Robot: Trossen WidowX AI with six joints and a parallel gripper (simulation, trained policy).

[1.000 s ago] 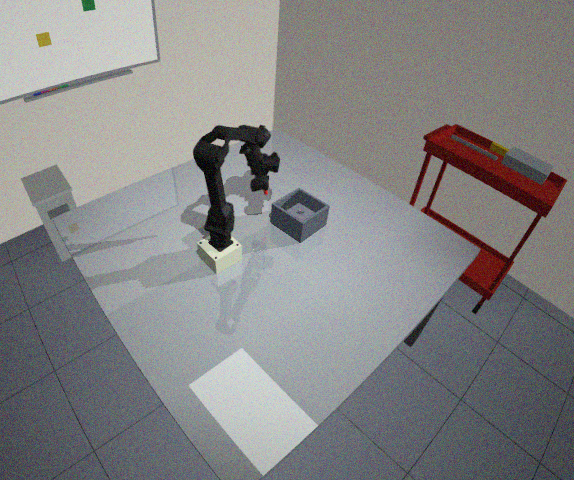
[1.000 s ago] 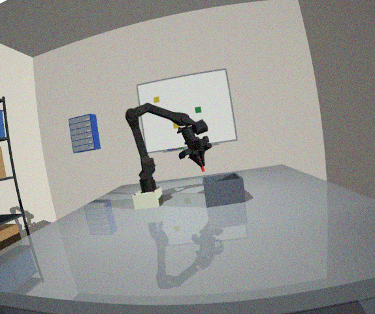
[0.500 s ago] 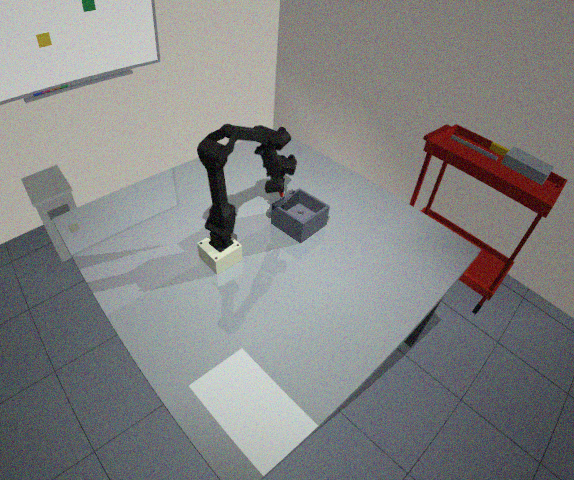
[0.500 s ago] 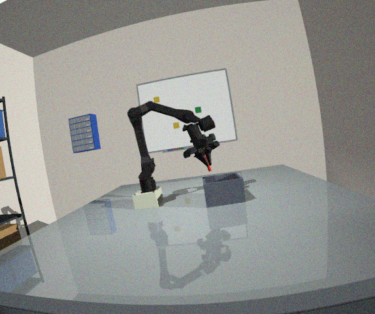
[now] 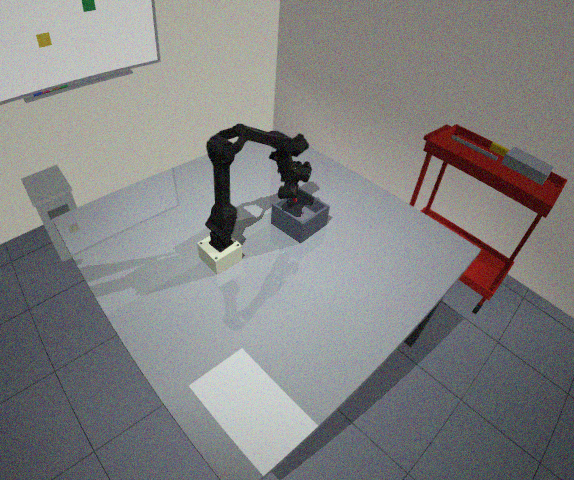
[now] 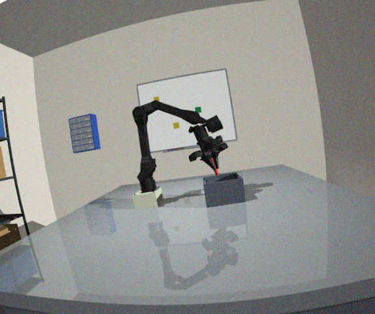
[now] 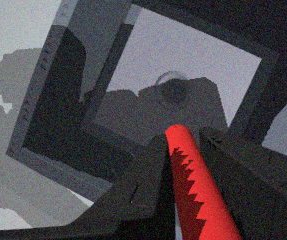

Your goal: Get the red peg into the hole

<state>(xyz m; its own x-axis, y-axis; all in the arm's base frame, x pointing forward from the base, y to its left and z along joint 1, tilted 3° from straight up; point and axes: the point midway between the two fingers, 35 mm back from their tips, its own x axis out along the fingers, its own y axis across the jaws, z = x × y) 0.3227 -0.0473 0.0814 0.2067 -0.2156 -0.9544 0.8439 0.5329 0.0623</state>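
Right now my gripper tip is 10 mm past the red peg, 10 mm to the right of it and 10 mm below it. The rest, counted from my gripper tip: dark grey box (10 mm ahead, 20 mm to the right, 110 mm below); pale plate (10 mm ahead, 20 mm to the right, 90 mm below).
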